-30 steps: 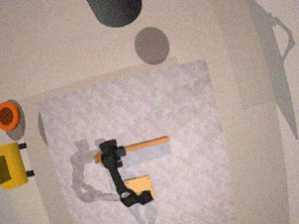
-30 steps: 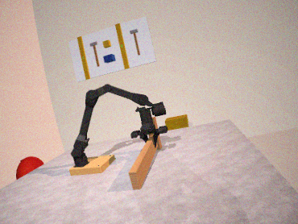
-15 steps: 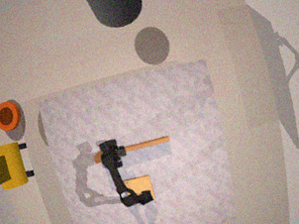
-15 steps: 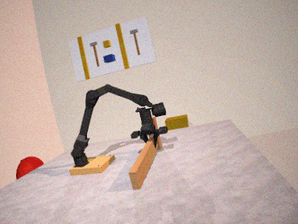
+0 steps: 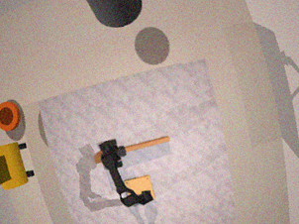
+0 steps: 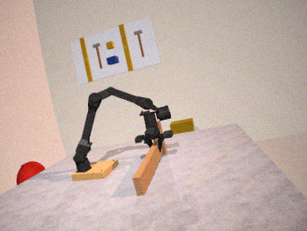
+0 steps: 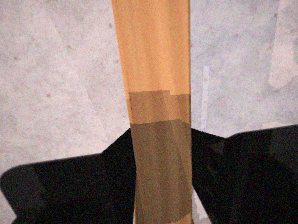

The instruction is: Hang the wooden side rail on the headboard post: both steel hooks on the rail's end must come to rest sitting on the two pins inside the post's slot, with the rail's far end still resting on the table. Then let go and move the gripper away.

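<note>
My gripper tip is 10 mm past the wooden headboard post, 100 mm to the right of it and 50 mm below it.
</note>
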